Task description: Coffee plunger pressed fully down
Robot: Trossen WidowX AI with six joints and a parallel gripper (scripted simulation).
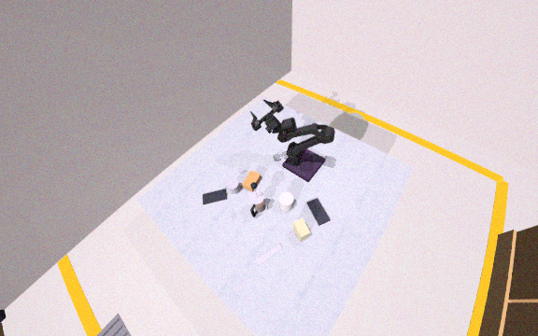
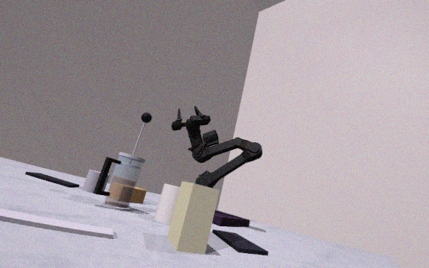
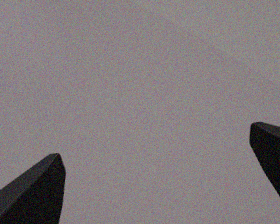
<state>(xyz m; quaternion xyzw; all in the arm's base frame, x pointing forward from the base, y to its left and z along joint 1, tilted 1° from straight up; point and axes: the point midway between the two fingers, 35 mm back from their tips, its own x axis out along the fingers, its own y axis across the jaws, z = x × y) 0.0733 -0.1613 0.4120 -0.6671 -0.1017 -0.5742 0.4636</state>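
My gripper tip is 340 mm above the glass coffee press, 310 mm short of it and 140 mm to the right of it. Also, from my gripper tip: orange block: 450 mm below, 180 mm ahead, 10 mm to the left.
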